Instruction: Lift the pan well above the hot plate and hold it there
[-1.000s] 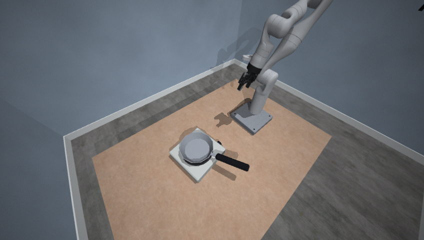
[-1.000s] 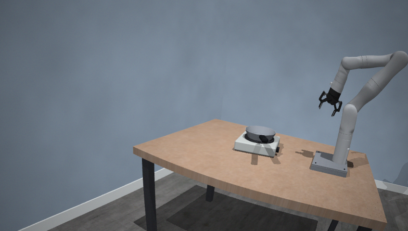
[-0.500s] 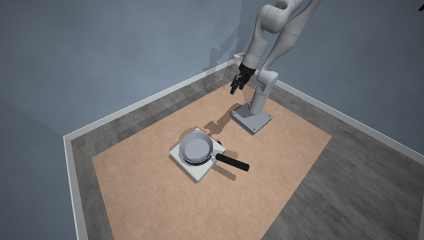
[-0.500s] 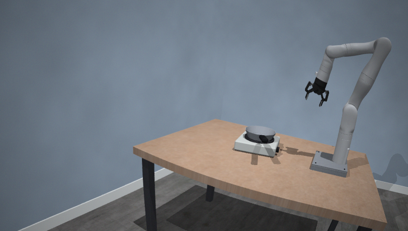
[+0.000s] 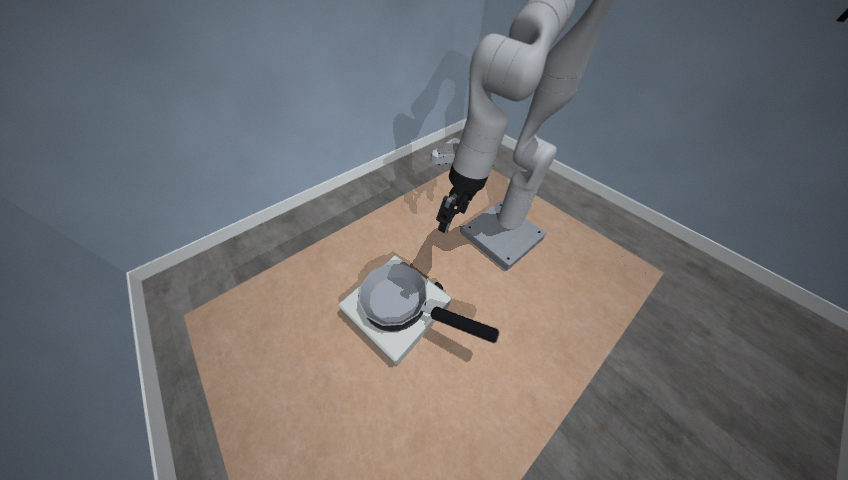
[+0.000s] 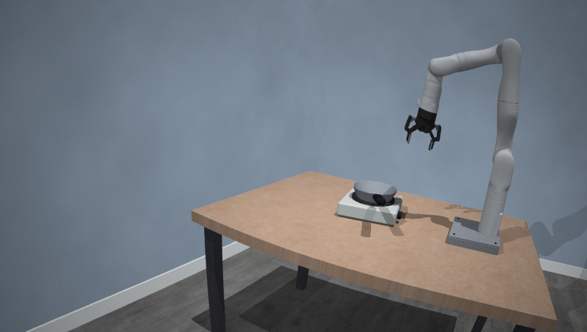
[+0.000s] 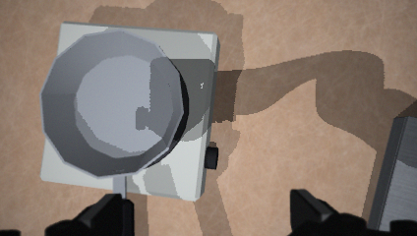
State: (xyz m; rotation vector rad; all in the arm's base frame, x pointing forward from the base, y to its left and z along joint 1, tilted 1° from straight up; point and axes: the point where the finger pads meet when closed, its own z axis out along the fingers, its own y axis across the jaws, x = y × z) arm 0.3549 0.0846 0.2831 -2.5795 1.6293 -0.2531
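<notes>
The pan lies 220 mm below my hand, 140 mm ahead of it and 40 mm to the left of it. Round my hand: hot plate 290 mm below, 150 mm ahead, 20 mm to the right.
</notes>
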